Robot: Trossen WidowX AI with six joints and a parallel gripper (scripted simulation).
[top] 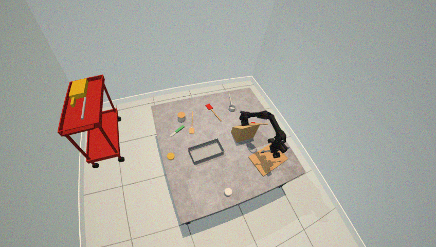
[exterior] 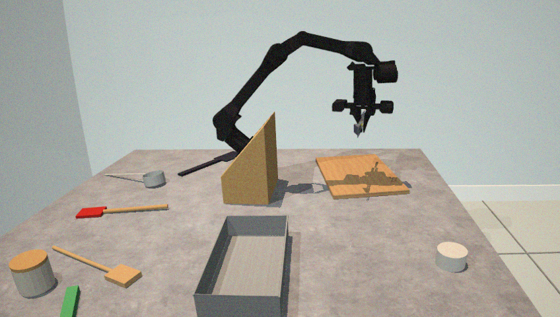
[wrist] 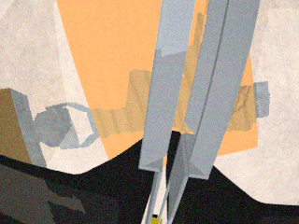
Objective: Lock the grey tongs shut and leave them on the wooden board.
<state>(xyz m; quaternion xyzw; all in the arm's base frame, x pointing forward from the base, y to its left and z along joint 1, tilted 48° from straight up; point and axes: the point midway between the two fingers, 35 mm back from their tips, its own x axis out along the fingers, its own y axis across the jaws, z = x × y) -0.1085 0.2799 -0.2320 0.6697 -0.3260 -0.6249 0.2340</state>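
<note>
Right now my gripper tip is 160 mm above the wooden board, 50 mm past it and 10 mm to the left of it. Round my gripper tip: grey roasting tin: 540 mm ahead, 230 mm to the right, 140 mm below; yellow lock piece: 40 mm above, 30 mm ahead; white cylinder: 460 mm ahead, 190 mm to the left, 150 mm below.
</note>
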